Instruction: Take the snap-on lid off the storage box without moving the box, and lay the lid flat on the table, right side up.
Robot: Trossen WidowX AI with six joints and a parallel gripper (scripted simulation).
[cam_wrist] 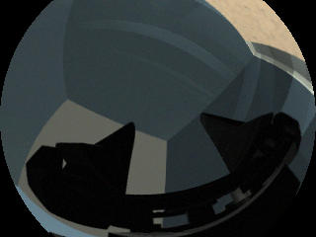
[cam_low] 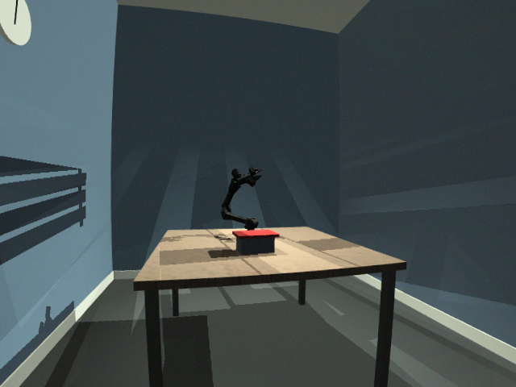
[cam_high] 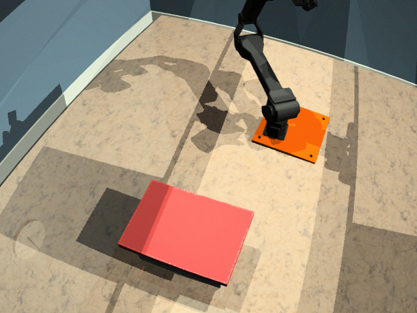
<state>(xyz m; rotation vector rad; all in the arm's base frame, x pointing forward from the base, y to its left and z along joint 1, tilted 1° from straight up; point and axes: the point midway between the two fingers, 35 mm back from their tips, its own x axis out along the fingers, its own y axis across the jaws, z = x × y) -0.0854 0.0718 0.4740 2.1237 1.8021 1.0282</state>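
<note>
Now: gripper tip 50 cm short of the red lid, 21 cm to the left of it and 39 cm above it. From my gripper tip the other things lie so: storage box 50 cm ahead, 21 cm to the right, 44 cm below.
</note>
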